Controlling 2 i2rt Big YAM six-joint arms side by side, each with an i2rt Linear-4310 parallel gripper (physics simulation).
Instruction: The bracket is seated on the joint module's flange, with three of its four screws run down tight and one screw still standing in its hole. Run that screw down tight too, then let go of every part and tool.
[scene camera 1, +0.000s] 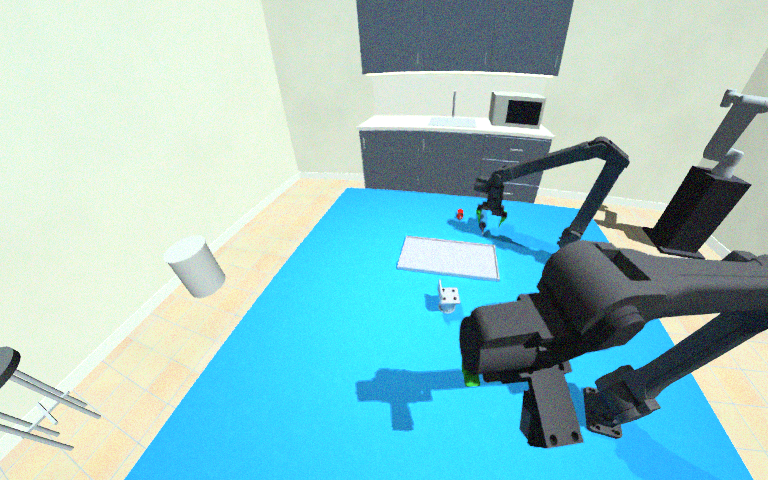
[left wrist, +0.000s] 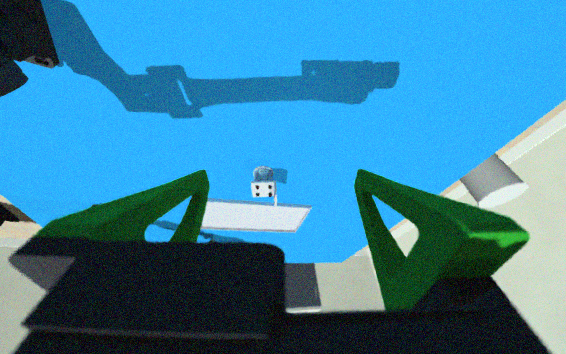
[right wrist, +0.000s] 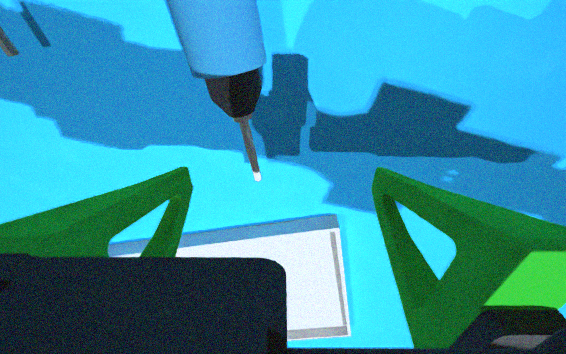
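Seen in the pictures: left gripper, fingertip midpoint: (left wrist: 281, 177); right gripper, fingertip midpoint: (scene camera 1: 488, 224) (right wrist: 282, 177); left arm's base, link origin: (scene camera 1: 600, 412) (left wrist: 18, 22).
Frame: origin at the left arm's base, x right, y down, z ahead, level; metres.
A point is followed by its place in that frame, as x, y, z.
Note:
The white bracket (scene camera 1: 449, 294) {0.227, -0.067, 0.499} (left wrist: 263, 189) {0.220, -0.068, 0.498} sits on the round joint module (scene camera 1: 447, 309) {0.197, -0.022, 0.494} (left wrist: 262, 173) {0.199, -0.028, 0.488}. Four dark spots show on its plate; which screw stands up is too small to tell. A power driver (right wrist: 235, 92) {0.758, -0.035, 0.433}, with a pale blue-grey body, black nose and thin light-tipped bit, shows in the upper part of the right wrist view. My right gripper (scene camera 1: 491, 219) {0.722, -0.063, 0.409} (right wrist: 282, 177) {0.722, -0.063, 0.409} is open near the driver, with no contact seen between its fingertips and the driver. My left gripper (scene camera 1: 471, 378) (left wrist: 281, 177) {-0.135, -0.333, 0.377} is open and high above the mat, its fingers mostly hidden in the scene view.
A shallow white tray (scene camera 1: 447, 259) {0.472, -0.004, 0.555} (left wrist: 255, 217) {0.492, -0.004, 0.562} (right wrist: 312, 280) {0.532, -0.004, 0.384} lies on the blue mat (scene camera 1: 317, 316) {0.014, 0.000, 0.921} between the bracket and my right gripper. A small red object (scene camera 1: 459, 213) {0.824, -0.031, 0.568} stands beyond the tray, left of my right gripper in the scene view.

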